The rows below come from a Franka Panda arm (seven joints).
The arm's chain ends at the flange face. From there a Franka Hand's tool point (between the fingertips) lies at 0.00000 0.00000 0.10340 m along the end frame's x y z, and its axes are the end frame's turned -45 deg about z.
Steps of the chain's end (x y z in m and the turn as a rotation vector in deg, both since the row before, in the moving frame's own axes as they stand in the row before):
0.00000, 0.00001, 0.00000, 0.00, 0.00, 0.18
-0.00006, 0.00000, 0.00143, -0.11, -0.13, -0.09
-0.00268, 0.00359, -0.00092, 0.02, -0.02, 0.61
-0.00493, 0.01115, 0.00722, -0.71, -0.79, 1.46
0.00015, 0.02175, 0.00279, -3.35, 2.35, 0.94
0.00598, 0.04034, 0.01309, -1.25, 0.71, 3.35
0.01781, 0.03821, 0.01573, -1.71, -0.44, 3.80
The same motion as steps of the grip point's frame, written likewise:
-0.00001, 0.00001, 0.00000, 0.00, 0.00, 0.18
-0.00035, -0.00007, 0.00143, 0.01, -0.17, -0.09
-0.00443, 0.00059, -0.00092, 0.03, 0.00, 0.61
-0.01328, 0.00427, 0.00720, 0.06, -1.06, 1.46
-0.01661, 0.02274, 0.00253, -4.03, -0.71, 0.94
-0.02506, 0.03523, 0.01306, -1.39, -0.38, 3.35
-0.01722, 0.04114, 0.01568, -0.90, -1.52, 3.80

